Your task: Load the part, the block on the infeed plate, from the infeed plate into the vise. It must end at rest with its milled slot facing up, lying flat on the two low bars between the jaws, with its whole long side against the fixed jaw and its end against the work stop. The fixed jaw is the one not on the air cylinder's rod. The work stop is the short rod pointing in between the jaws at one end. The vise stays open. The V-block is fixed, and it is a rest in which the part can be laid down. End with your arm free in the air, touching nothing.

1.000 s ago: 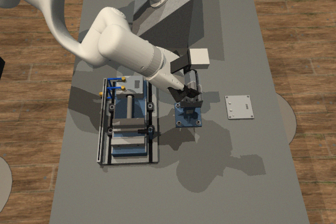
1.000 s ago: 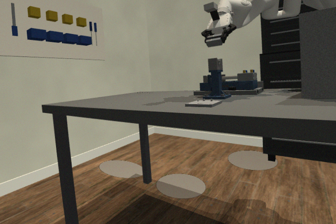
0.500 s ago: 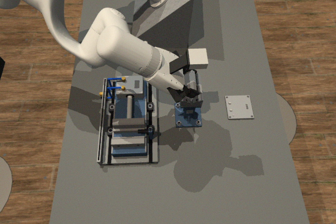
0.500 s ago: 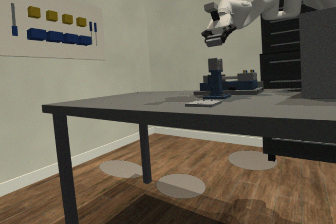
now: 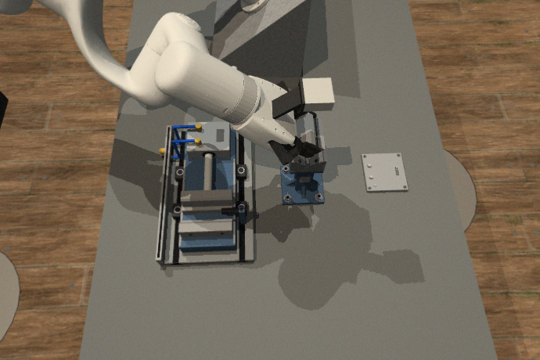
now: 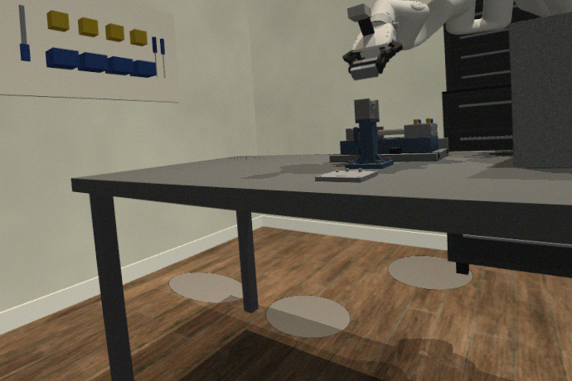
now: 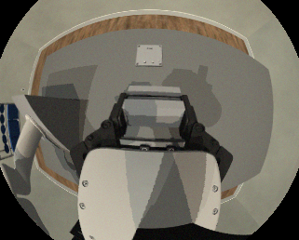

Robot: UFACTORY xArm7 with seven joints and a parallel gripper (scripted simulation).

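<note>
The V-block post is 10 mm to the left of my hand and 180 mm below it. Round my hand: part (10 mm to the left); then cylinder rod (10 mm ahead, 190 mm to the right, 160 mm below); then work stop (90 mm ahead, 140 mm to the right, 150 mm below).
</note>
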